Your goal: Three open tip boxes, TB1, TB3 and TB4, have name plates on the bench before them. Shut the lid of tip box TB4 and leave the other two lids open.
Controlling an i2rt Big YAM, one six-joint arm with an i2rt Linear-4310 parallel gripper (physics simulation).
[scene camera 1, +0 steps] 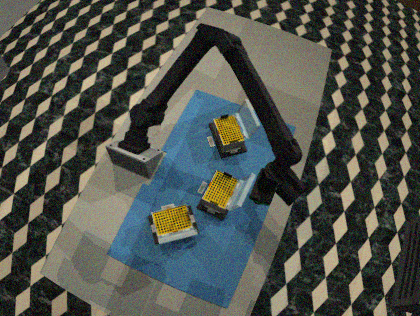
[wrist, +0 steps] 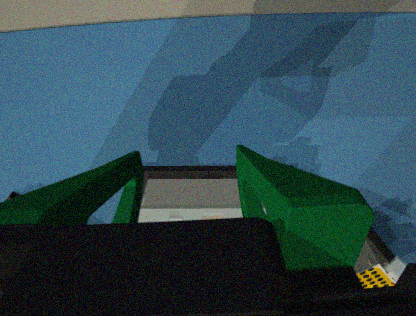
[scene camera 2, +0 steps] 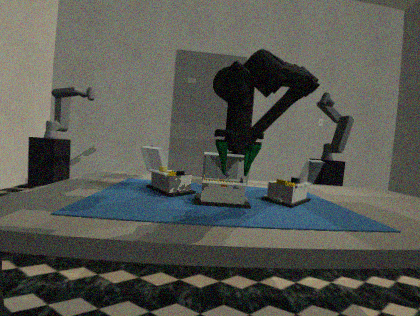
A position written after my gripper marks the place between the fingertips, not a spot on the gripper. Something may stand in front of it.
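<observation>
Yellow rack (scene camera 1: 167,221). Another yellow rack (scene camera 1: 222,186). My gripper (scene camera 2: 234,175). Same gripper (wrist: 188,159).
</observation>
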